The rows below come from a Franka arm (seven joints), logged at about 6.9 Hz.
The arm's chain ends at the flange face. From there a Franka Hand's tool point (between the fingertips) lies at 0.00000 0.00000 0.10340 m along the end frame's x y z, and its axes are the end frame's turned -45 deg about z.
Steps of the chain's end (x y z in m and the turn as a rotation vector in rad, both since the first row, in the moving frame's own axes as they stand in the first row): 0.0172 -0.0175 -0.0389 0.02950 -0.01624 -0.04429; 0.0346 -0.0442 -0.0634 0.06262 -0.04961 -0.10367; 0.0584 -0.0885 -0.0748 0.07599 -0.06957 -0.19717; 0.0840 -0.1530 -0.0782 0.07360 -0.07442 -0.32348; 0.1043 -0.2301 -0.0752 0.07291 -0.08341 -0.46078; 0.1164 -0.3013 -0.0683 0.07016 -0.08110 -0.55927; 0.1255 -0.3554 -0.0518 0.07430 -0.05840 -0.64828
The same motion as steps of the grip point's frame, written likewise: 0.0254 -0.0036 -0.0390 0.03234 0.00938 -0.04429; 0.0562 -0.0150 -0.0637 0.07936 0.00920 -0.10367; 0.1033 -0.0319 -0.0753 0.10293 0.00454 -0.19717; 0.1658 -0.0594 -0.0788 0.10467 -0.00058 -0.32348; 0.2331 -0.0998 -0.0758 0.11053 -0.00742 -0.46078; 0.2916 -0.1410 -0.0689 0.10696 -0.00774 -0.55927; 0.3381 -0.1720 -0.0522 0.09383 0.01124 -0.64828
